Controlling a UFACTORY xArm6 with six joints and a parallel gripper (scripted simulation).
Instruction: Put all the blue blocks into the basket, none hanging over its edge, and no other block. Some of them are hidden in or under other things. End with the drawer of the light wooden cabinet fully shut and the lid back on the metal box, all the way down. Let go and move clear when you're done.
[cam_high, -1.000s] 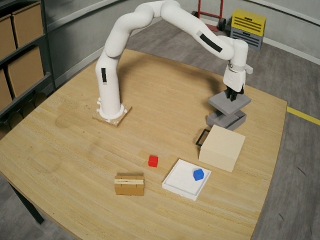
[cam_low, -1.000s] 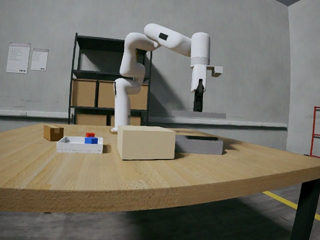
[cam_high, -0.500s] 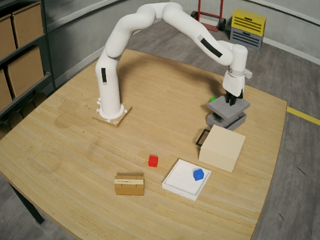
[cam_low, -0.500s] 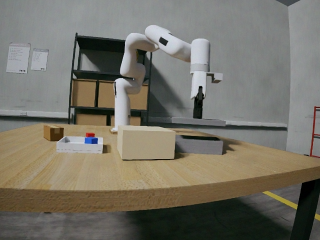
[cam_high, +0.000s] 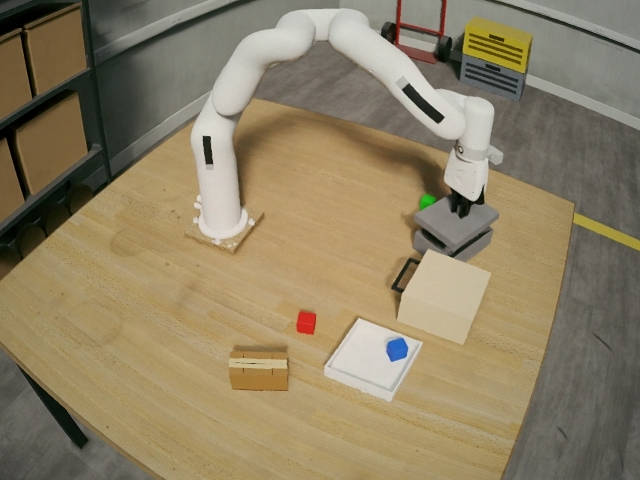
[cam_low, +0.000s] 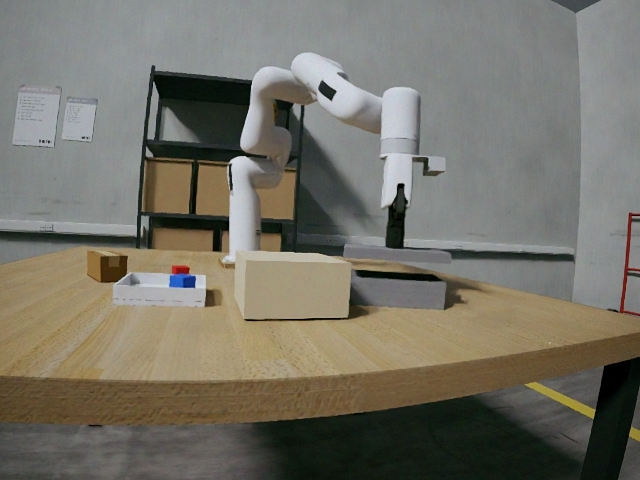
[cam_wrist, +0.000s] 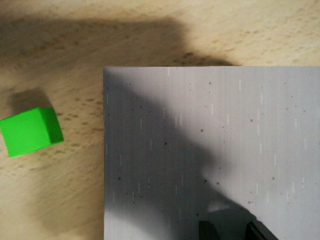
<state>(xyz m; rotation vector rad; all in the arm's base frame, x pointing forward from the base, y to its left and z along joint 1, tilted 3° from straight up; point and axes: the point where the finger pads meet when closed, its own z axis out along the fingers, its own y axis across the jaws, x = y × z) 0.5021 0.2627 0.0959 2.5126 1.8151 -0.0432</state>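
My gripper is now 30 mm above the grey lid. Round my hand: metal box: 100 mm below; then light wooden cabinet: 210 mm to the right, 80 mm below, 60 mm ahead; then white basket: 420 mm to the right, 110 mm below.
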